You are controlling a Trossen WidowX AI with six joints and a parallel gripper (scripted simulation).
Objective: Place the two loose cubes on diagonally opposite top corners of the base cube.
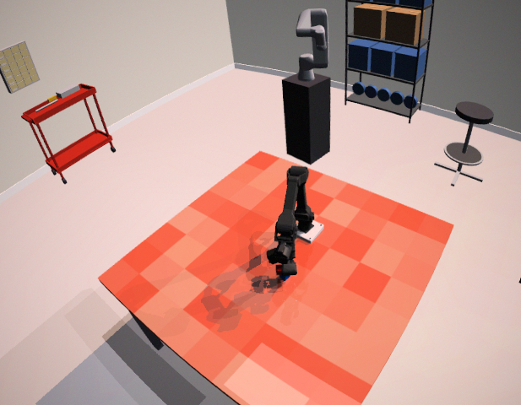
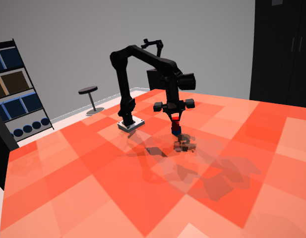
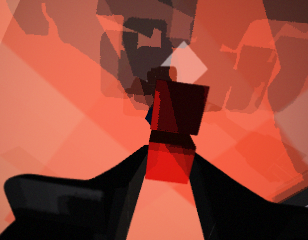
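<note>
The blue base cube lies 1 cm ahead of my gripper tip, 1 cm to the right of it and 4 cm below it.
</note>
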